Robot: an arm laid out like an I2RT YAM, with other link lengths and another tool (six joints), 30 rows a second.
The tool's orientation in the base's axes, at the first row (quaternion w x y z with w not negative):
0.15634, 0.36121, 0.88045, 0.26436
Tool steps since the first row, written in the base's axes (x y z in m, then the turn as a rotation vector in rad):
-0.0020, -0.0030, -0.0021, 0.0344, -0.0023, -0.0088
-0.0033, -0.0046, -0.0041, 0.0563, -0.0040, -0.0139
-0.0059, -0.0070, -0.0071, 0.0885, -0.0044, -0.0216
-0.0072, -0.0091, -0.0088, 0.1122, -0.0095, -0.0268
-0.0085, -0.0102, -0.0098, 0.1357, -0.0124, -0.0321
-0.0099, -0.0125, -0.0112, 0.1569, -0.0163, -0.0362
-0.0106, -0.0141, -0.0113, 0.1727, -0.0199, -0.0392
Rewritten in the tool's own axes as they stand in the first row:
-0.0006, -0.0041, -0.0003, -0.0247, 0.0126, 0.0224
-0.0007, -0.0070, 0.0002, -0.0406, 0.0207, 0.0361
-0.0004, -0.0116, 0.0005, -0.0624, 0.0338, 0.0572
-0.0008, -0.0145, 0.0006, -0.0820, 0.0409, 0.0707
-0.0006, -0.0165, 0.0004, -0.0999, 0.0491, 0.0849
-0.0012, -0.0194, 0.0001, -0.1170, 0.0561, 0.0968
-0.0019, -0.0209, -0.0007, -0.1302, 0.0610, 0.1053

